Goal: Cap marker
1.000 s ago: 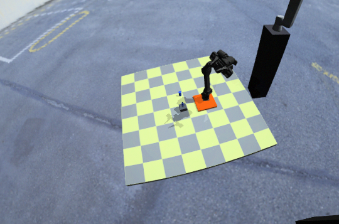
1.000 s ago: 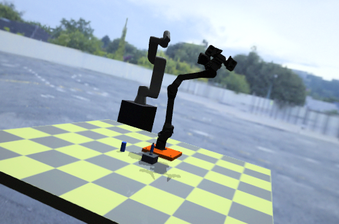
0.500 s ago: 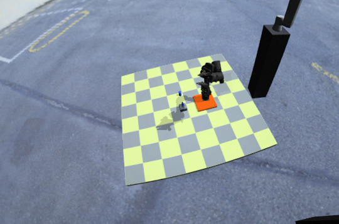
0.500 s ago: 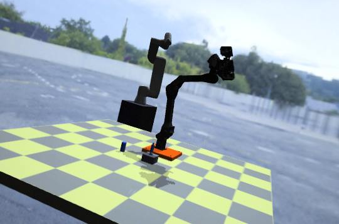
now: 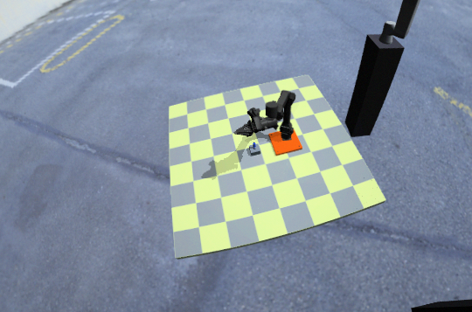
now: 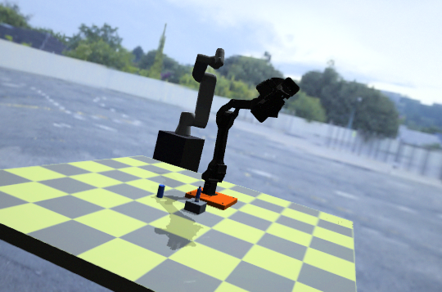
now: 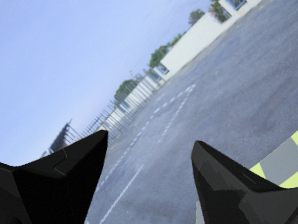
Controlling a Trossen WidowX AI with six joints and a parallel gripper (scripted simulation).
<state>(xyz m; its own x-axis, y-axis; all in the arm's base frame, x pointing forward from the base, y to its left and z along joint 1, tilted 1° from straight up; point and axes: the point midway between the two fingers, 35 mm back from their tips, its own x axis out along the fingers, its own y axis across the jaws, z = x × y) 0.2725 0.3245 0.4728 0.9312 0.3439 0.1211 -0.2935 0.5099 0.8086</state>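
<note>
The blue cap lies 480 mm below my gripper tip, 410 mm to the right of it and 50 mm behind it. Also, from my gripper tip: holder block 490 mm below, 250 mm to the right, 70 mm behind.
</note>
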